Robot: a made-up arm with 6 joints. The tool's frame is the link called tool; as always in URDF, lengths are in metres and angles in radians. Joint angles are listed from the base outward. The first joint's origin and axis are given. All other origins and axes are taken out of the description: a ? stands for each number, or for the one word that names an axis. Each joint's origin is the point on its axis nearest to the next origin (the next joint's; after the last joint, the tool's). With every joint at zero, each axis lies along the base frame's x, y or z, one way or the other. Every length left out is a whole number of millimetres.
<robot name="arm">
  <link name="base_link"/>
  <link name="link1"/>
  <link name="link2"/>
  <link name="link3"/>
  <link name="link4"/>
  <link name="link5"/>
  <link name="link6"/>
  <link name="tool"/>
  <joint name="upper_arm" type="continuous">
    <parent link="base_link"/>
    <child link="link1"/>
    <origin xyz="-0.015 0.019 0.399" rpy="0 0 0"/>
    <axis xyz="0 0 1"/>
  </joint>
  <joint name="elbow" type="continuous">
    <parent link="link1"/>
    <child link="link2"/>
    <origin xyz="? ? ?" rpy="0 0 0"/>
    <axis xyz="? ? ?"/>
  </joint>
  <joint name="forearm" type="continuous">
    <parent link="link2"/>
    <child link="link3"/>
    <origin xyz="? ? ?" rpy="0 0 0"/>
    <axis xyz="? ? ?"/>
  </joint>
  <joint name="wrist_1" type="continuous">
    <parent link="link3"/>
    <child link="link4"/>
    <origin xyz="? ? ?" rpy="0 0 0"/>
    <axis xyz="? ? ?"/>
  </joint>
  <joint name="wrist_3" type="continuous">
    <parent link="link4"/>
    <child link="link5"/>
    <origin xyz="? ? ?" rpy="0 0 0"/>
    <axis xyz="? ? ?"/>
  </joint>
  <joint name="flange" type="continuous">
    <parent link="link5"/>
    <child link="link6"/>
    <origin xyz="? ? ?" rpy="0 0 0"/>
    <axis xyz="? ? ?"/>
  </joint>
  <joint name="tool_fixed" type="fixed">
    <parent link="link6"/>
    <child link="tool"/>
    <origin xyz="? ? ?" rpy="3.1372 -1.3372 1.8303"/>
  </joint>
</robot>
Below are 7 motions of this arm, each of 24 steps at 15 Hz.
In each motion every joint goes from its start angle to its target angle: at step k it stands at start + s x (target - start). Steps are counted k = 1, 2, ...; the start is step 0. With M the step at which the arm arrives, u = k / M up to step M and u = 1 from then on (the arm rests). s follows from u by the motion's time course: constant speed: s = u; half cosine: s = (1 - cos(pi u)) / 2; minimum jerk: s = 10 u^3 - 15 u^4 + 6 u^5.
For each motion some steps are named. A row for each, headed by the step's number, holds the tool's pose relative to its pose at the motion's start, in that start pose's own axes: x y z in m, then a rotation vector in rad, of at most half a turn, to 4 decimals.
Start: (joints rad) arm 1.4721 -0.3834 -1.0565 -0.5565 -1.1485 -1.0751
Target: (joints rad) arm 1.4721 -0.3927 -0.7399 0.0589 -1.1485 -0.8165
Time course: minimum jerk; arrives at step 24
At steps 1, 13, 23, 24:
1: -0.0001 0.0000 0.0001 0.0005 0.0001 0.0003
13: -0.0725 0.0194 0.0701 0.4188 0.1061 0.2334
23: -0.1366 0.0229 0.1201 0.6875 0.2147 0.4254
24: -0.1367 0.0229 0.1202 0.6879 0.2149 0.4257

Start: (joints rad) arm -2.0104 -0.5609 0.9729 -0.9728 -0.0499 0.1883
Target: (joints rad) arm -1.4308 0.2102 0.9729 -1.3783 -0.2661 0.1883
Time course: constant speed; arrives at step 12
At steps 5, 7, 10, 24:
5: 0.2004 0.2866 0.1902 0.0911 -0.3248 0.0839
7: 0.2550 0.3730 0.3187 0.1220 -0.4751 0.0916
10: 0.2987 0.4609 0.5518 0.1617 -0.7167 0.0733
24: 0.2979 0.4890 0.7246 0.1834 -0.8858 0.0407

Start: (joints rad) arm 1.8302 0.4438 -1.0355 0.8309 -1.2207 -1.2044
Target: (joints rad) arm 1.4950 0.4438 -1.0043 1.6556 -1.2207 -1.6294
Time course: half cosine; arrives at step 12
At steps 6, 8, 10, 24:
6: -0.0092 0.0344 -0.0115 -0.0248 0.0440 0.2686
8: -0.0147 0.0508 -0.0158 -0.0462 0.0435 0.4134
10: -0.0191 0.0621 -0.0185 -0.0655 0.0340 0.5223
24: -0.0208 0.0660 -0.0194 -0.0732 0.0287 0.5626

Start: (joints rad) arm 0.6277 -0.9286 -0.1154 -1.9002 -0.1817 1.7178
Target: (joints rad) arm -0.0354 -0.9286 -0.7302 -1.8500 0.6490 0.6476
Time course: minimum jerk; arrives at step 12
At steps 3, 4, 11, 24:
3: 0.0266 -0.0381 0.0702 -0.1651 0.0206 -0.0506
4: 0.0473 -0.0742 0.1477 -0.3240 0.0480 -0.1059
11: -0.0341 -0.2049 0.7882 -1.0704 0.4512 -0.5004
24: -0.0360 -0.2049 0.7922 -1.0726 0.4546 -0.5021

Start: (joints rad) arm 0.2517 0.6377 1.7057 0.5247 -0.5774 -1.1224
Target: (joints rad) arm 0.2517 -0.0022 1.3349 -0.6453 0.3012 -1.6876
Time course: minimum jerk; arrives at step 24
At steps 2, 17, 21, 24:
2: -0.0011 -0.0033 -0.0010 -0.0072 -0.0035 -0.0025
17: -0.4125 -0.4320 -0.1876 -1.3785 0.0873 0.0336
21: -0.5154 -0.4718 -0.2188 -1.5556 0.2075 0.1594
24: -0.5281 -0.4758 -0.2224 -1.5741 0.2228 0.1768

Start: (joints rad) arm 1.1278 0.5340 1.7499 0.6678 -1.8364 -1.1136
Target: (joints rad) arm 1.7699 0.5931 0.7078 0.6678 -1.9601 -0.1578
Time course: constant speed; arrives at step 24
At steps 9, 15, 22, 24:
9: 0.0469 -0.2221 0.1496 0.7081 0.1269 -0.3385
15: 0.0500 -0.4011 0.1974 1.1854 0.2208 -0.5464
22: 0.0312 -0.6139 0.1896 1.7296 0.3673 -0.7787
24: 0.0226 -0.6716 0.1747 1.8793 0.4209 -0.8446

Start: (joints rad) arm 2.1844 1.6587 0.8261 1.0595 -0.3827 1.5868
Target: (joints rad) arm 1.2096 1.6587 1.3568 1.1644 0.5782 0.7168
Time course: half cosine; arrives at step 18
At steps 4, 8, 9, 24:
4: 0.0482 -0.0814 0.0902 -0.0598 0.0564 -0.1206
8: 0.0940 -0.3028 0.3004 -0.1117 0.2703 -0.3662
9: 0.0884 -0.3677 0.3547 -0.0995 0.3459 -0.4153
24: -0.0679 -0.6946 0.5874 0.1838 0.7581 -0.4298

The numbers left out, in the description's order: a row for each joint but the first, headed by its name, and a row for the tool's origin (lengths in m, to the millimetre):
elbow: xyz 0.003 -0.004 0, axis 0 1 0
forearm: xyz -0.025 0 0.812, axis 0 1 0
wrist_1: xyz 0.022 0 0.509, axis 0 0 1
wrist_3: xyz 0.013 -0.013 0, axis 0 1 0
flange: xyz -0.005 0 0.115, axis 0 0 1
tool: xyz 0.016 -0.009 0

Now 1 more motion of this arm.
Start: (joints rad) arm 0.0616 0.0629 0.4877 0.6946 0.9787 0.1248
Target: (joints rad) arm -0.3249 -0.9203 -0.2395 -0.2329 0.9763 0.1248
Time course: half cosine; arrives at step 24
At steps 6, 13, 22, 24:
6: -0.1506 -0.0154 0.1846 -0.2587 -0.0032 -0.1776
13: -0.5998 0.2408 0.6609 -0.9314 0.0048 -0.7774
22: -0.9436 0.8690 0.8770 -1.4426 -0.0714 -1.4921
24: -0.9537 0.8992 0.8774 -1.4585 -0.0787 -1.5232

